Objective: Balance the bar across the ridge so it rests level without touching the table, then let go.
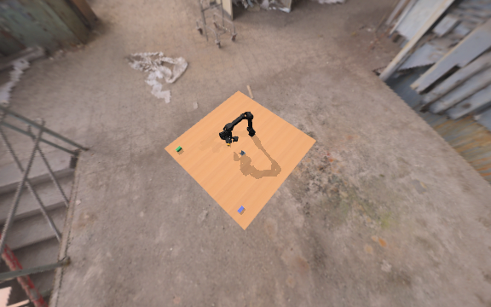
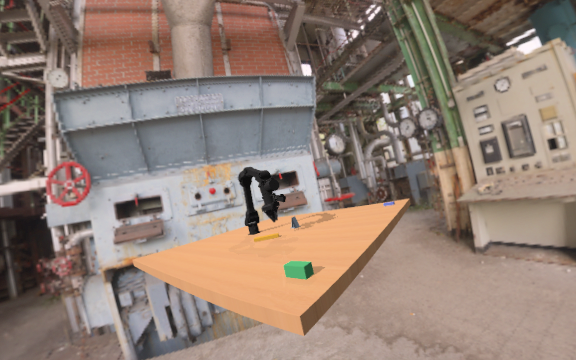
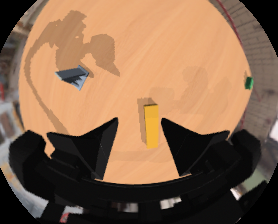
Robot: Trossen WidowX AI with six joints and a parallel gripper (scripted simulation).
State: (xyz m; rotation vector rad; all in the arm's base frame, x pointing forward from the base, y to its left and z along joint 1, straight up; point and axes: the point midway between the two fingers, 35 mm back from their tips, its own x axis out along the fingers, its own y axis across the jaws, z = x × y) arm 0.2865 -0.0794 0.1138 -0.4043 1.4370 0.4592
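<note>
Now: the yellow bar 70 mm below my gripper tip, 60 mm to the right of it and 30 mm behind it. Round my gripper tip: small blue block (580 mm to the left, 450 mm ahead, 70 mm below); green block (450 mm ahead, 420 mm to the right, 60 mm below).
</note>
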